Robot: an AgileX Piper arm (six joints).
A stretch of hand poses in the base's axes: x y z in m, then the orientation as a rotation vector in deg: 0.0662, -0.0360, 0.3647, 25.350, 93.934, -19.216; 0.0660, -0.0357, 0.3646, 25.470, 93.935, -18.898; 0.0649, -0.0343, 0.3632, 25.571, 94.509, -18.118; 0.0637, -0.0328, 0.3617, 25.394, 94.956, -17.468; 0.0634, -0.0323, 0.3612, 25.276, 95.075, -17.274; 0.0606, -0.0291, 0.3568, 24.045, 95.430, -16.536; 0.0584, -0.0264, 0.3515, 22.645, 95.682, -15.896; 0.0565, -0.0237, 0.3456, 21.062, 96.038, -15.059; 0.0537, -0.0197, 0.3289, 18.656, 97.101, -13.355; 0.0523, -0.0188, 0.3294, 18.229, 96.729, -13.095; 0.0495, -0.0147, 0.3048, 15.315, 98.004, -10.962; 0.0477, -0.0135, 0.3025, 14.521, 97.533, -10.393; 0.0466, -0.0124, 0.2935, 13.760, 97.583, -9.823
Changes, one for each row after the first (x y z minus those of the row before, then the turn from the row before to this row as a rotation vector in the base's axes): -0.0002, 0.0003, -0.0001, 0.267, -0.081, 0.108; -0.0011, 0.0014, -0.0014, 0.672, 0.353, 0.444; -0.0012, 0.0015, -0.0015, 0.397, 0.271, 0.537; -0.0003, 0.0005, -0.0005, 0.077, 0.068, 0.202; -0.0028, 0.0032, -0.0044, -0.192, 0.181, 1.272; -0.0022, 0.0027, -0.0053, -0.373, 0.116, 1.317; -0.0019, 0.0027, -0.0059, -0.333, 0.188, 1.560; -0.0028, 0.0040, -0.0167, -0.127, 0.734, 2.655; -0.0014, 0.0009, 0.0005, -0.144, -0.406, 0.408; -0.0028, 0.0041, -0.0246, -0.114, 0.930, 3.242; -0.0018, 0.0012, -0.0023, -0.152, -0.541, 0.829; -0.0011, 0.0011, -0.0090, -0.063, -0.024, 0.837
